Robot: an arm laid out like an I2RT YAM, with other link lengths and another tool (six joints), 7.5 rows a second.
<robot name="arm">
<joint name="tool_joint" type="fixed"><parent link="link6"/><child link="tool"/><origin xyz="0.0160 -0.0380 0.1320" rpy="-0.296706 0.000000 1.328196"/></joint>
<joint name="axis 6" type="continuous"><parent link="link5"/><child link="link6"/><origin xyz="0.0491 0.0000 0.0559" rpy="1.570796 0.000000 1.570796"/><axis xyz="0 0 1"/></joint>
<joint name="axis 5" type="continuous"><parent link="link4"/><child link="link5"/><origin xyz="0.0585 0.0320 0.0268" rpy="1.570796 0.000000 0.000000"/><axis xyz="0 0 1"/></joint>
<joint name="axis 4" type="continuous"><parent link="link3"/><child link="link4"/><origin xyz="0.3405 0.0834 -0.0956"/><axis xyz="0 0 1"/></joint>
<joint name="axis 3" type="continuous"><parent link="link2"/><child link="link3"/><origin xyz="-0.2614 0.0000 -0.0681" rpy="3.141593 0.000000 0.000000"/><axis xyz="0 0 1"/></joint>
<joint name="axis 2" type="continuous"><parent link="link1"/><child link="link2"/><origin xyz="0.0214 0.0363 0.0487" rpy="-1.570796 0.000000 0.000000"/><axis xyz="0 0 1"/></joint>
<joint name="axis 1" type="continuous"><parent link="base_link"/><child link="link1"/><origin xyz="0.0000 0.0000 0.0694"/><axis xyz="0 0 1"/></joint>
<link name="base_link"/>
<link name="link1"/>
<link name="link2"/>
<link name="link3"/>
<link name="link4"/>
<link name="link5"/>
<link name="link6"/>
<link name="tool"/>
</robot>
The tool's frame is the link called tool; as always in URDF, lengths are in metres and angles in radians. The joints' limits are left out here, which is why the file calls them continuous.
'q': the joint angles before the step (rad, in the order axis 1, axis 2, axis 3, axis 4, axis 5, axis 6). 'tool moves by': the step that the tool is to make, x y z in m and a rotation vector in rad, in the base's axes. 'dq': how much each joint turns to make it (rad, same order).
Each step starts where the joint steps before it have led.
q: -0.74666, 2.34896, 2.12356, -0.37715, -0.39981, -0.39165
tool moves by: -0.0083, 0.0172, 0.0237, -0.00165, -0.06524, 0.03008
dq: -0.00042, -0.10876, -0.13242, 0.08155, -0.04901, 0.02157
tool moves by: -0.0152, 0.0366, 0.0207, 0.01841, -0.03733, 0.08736
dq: 0.00165, -0.13720, -0.15311, 0.02502, -0.09349, -0.01221
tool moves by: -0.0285, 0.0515, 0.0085, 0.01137, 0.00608, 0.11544
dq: 0.00230, -0.17258, -0.19456, -0.02823, -0.09812, -0.06811
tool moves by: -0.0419, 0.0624, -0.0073, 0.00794, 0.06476, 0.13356
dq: 0.00379, -0.18468, -0.19599, -0.13044, -0.07982, -0.14049
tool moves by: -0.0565, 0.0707, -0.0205, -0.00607, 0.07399, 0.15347
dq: 0.00066, -0.20766, -0.22819, -0.17005, -0.06439, -0.20417
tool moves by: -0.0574, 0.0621, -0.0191, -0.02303, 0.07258, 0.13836
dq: -0.00050, -0.19181, -0.18540, -0.20025, -0.01736, -0.21793
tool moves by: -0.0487, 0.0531, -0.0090, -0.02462, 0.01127, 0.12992
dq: -0.00138, -0.18229, -0.15622, -0.15735, -0.02660, -0.19144
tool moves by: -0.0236, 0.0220, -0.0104, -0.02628, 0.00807, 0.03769
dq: 0.00144, -0.10916, -0.09409, -0.04866, 0.01258, -0.06188
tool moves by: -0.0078, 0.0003, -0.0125, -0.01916, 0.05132, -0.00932
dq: 0.00013, -0.01371, -0.01998, -0.02317, 0.04945, -0.00619
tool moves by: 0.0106, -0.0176, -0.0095, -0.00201, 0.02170, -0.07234
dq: -0.00016, 0.03651, 0.00600, 0.07593, 0.03592, 0.08827
